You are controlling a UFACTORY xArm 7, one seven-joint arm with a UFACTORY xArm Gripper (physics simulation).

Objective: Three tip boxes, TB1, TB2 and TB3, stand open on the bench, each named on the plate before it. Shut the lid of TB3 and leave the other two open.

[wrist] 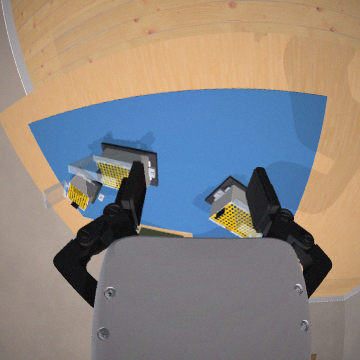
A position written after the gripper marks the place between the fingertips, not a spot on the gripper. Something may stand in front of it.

Note:
In view: the gripper (198, 177) and a clear lid (104, 169).

